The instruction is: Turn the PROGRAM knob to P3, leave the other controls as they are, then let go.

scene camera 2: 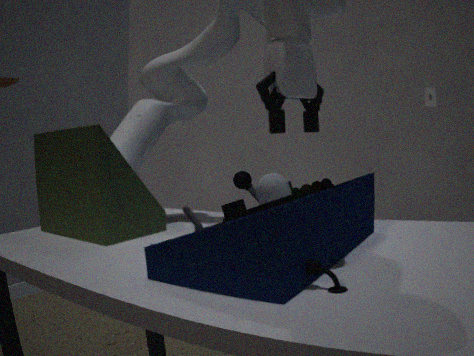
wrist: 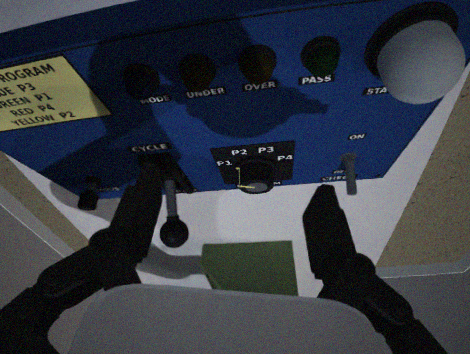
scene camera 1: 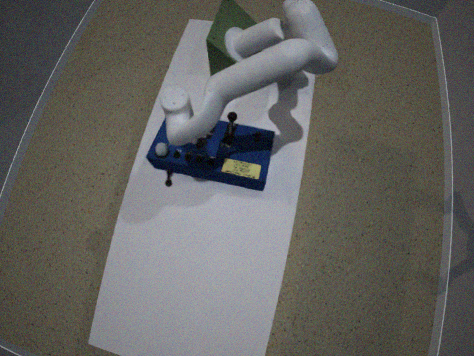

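Note:
The blue control box sits on the white table. Its black PROGRAM knob has P1 to P4 printed around it. The yellow line on the knob points toward P1 in the wrist view. My gripper is open and empty, pointing down above the box, touching no control. In the wrist view its fingers appear on either side of the knob. The left finger covers part of the CYCLE slot; the right finger appears beside the CHECK toggle. The arm hides the knob in scene camera 1.
The CYCLE lever's ball stands beside the knob. A pale dome, several dark lamps and a yellow label are on the box. A green block stands behind.

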